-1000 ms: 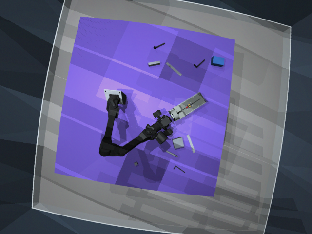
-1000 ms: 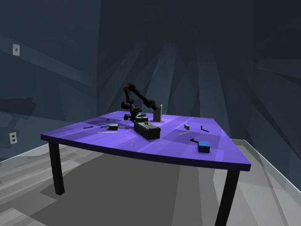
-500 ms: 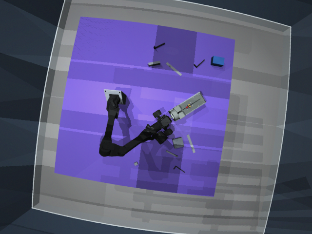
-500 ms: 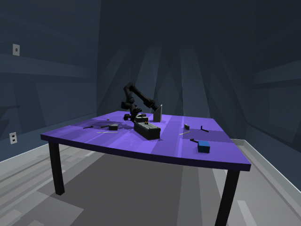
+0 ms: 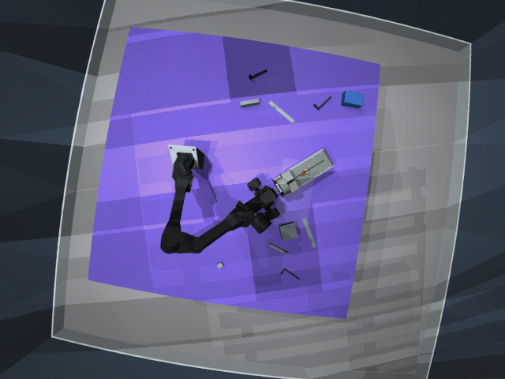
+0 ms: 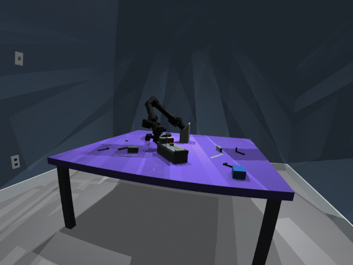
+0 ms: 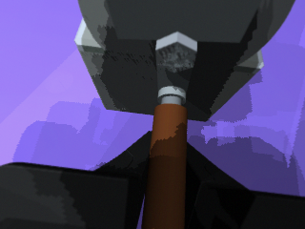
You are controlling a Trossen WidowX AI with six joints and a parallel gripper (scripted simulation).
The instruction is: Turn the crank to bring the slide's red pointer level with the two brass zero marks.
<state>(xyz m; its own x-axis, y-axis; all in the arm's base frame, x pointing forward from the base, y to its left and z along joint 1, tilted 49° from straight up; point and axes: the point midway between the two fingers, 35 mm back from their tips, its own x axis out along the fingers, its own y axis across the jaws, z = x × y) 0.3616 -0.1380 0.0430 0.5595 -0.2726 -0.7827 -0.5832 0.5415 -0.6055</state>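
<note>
Now: the brown crank handle 3 cm above my gripper tip, 2 cm behind it and 1 cm to the right of it. Round my gripper tip: dark L-shaped key (38 cm to the right, 10 cm ahead, 3 cm below); then red pointer (12 cm ahead, 9 cm to the left, 5 cm above); then grey block (17 cm to the right, 8 cm ahead, 1 cm below).
</note>
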